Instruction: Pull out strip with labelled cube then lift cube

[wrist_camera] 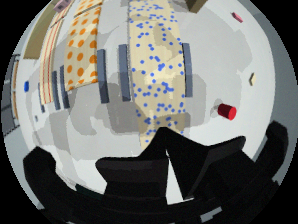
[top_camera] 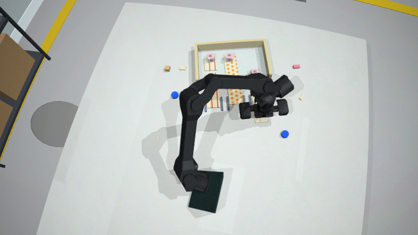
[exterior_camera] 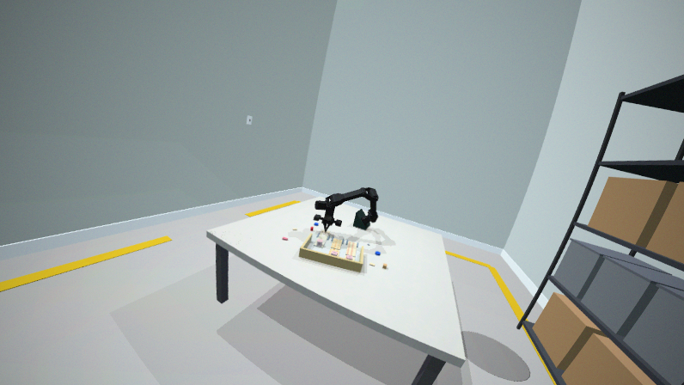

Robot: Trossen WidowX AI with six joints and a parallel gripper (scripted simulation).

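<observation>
My gripper tip is now 8 cm to the left of the red peg, 4 cm short of it and 1 cm below it. The rest, counted from my gripper tip: tan block (45 cm to the left, 13 cm ahead); pink block (27 cm ahead, 12 cm to the right).
</observation>
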